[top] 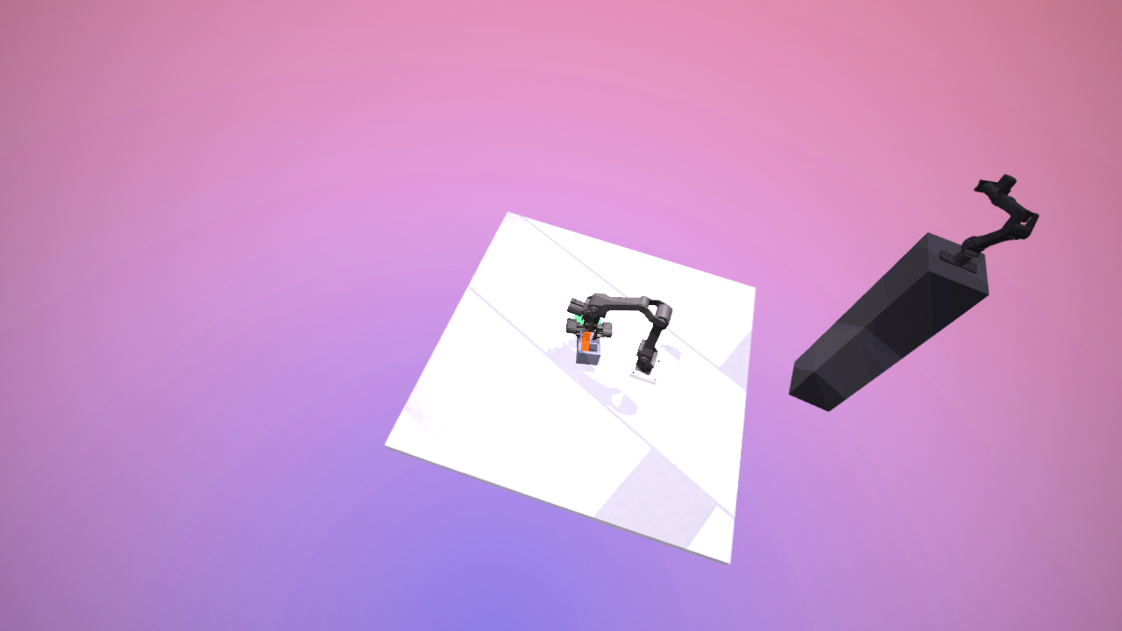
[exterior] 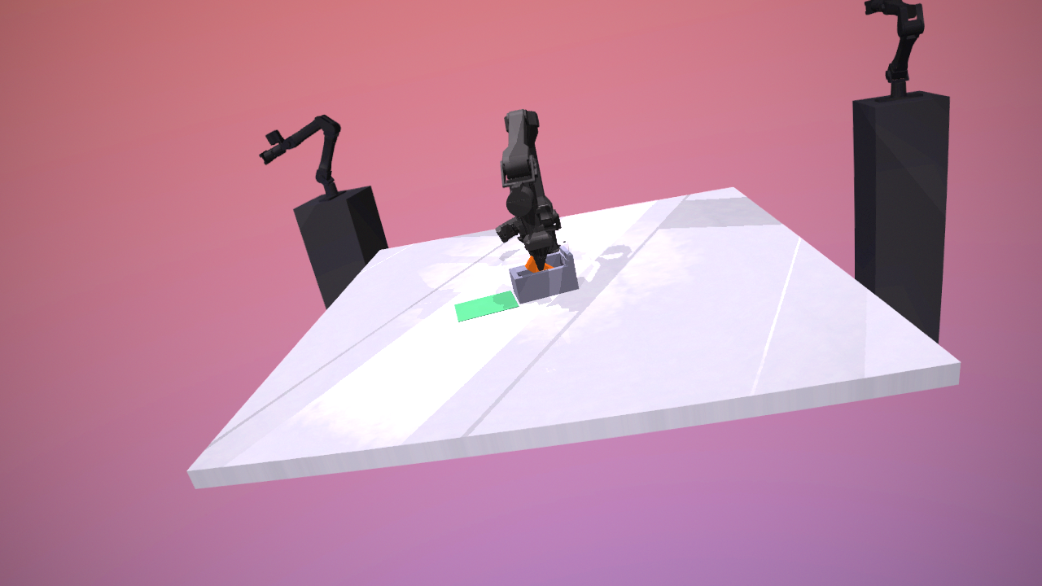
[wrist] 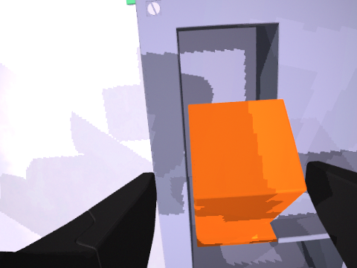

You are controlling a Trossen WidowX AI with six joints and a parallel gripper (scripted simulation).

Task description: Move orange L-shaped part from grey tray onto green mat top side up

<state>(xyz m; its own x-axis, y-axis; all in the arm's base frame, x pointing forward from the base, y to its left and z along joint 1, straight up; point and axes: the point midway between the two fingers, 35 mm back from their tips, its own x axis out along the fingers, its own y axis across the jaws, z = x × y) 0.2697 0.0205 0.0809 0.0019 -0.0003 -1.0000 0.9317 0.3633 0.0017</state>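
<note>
My gripper tip is now 30 mm past the orange l-shaped part, 20 mm to the right of it and 30 mm above it. From my gripper tip the other things lie so: green mat (40 mm ahead, 140 mm to the right, 80 mm below).
</note>
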